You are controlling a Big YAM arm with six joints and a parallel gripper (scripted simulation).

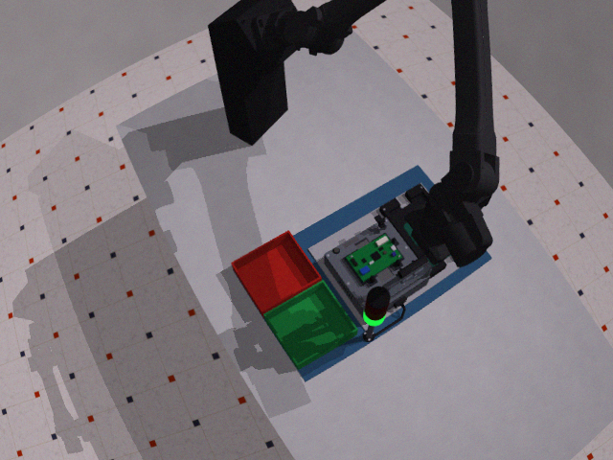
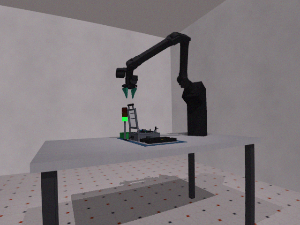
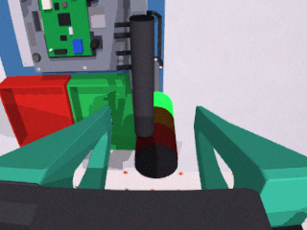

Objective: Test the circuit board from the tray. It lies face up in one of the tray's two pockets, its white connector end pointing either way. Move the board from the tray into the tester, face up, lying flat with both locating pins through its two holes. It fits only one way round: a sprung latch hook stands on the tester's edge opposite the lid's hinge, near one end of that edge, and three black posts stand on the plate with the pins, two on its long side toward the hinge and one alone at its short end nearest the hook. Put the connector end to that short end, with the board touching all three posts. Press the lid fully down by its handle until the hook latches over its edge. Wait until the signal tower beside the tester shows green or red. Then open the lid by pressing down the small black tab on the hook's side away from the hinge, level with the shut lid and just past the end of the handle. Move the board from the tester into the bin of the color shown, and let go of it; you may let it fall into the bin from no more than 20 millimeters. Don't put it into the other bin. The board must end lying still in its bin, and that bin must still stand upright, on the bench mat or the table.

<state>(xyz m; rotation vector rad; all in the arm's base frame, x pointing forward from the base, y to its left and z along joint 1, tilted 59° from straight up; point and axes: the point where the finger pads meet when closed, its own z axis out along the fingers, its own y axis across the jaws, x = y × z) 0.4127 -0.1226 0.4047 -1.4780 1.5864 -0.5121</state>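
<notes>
My gripper is now 250 mm above the green circuit board, 130 mm past it and 20 mm to the left of it. The rest, counted from my hand: latch hook: 240 mm below, 200 mm behind, 20 mm to the left; tester lid: 140 mm below, 20 mm behind, 10 mm to the right; tester plate: 260 mm below, 130 mm behind, 20 mm to the right.
</notes>
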